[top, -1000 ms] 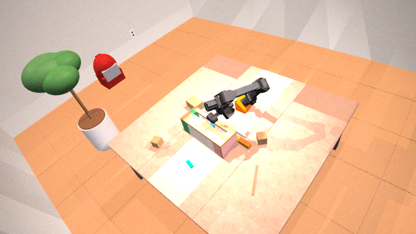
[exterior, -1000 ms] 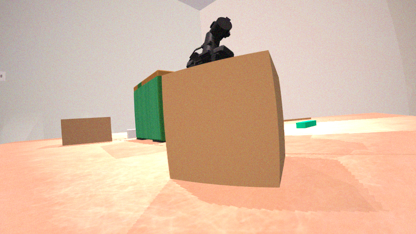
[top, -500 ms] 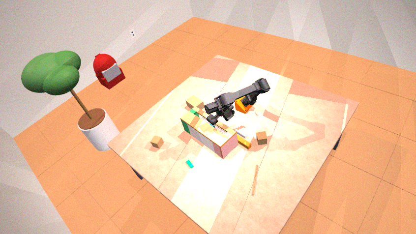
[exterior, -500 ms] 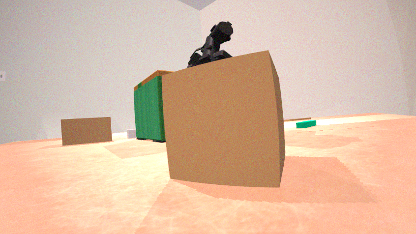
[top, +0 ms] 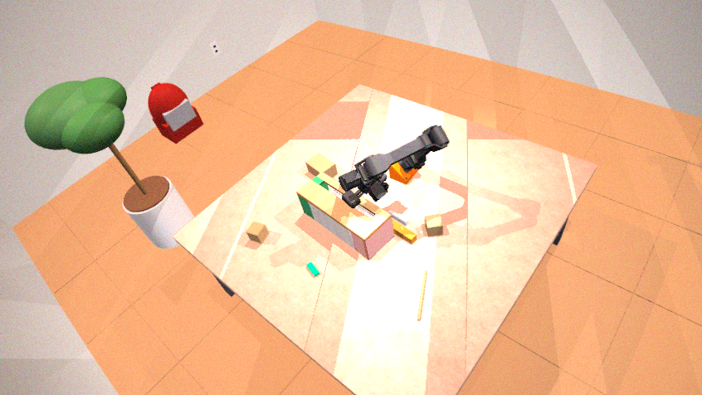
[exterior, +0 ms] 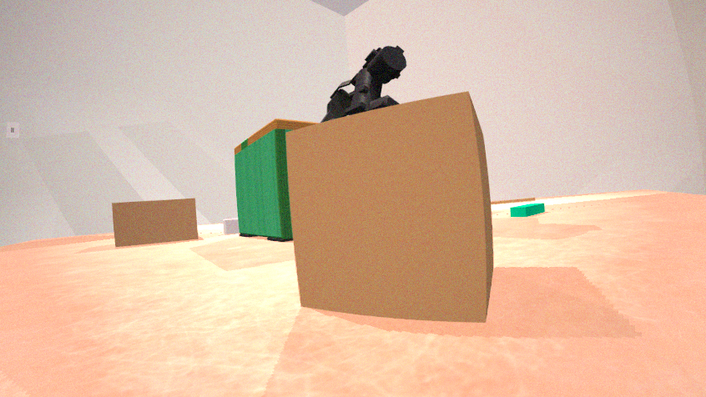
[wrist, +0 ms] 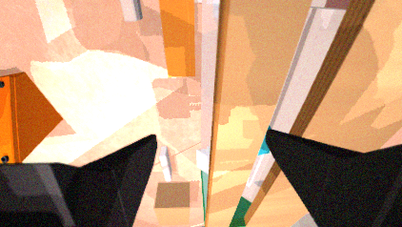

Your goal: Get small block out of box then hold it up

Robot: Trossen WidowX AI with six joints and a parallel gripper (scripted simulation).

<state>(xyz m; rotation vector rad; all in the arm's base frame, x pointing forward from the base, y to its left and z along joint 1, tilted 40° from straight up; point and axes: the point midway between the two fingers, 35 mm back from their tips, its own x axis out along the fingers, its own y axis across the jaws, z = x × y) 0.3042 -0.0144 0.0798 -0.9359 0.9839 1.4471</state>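
Right now my gripper tip is 5 cm short of the cyan block, 3 cm to the left of it and 3 cm above it. Round my gripper tip: box 3 cm ahead, 4 cm to the right, 6 cm below; then tan slab 7 cm behind, 35 cm to the right, 9 cm below; then orange bar 2 cm behind, 12 cm to the left, 10 cm below.
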